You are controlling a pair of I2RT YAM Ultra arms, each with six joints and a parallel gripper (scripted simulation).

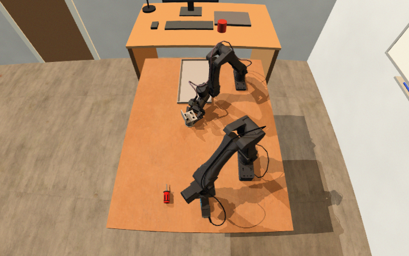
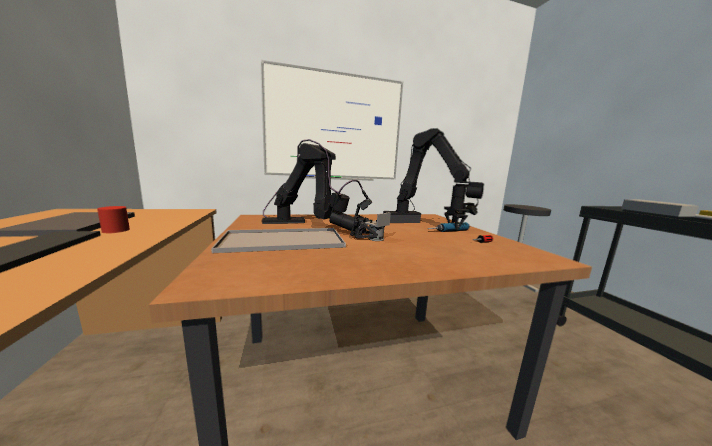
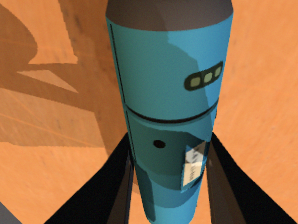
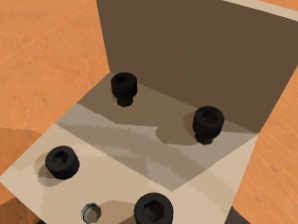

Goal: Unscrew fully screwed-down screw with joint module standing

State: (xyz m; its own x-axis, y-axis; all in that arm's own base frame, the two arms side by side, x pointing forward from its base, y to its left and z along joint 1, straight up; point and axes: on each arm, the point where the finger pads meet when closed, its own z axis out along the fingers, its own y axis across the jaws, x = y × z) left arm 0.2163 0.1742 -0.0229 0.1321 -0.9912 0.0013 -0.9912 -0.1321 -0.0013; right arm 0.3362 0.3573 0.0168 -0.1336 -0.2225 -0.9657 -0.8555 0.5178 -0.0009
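Now: the l-shaped bracket 50 mm above my right hand. From my right hand the other things lie so: small red screwdriver 80 mm ahead, 430 mm to the left, 10 mm below; then grey bit 80 mm behind, 290 mm to the left; then grey tray 360 mm to the right, 20 mm below.
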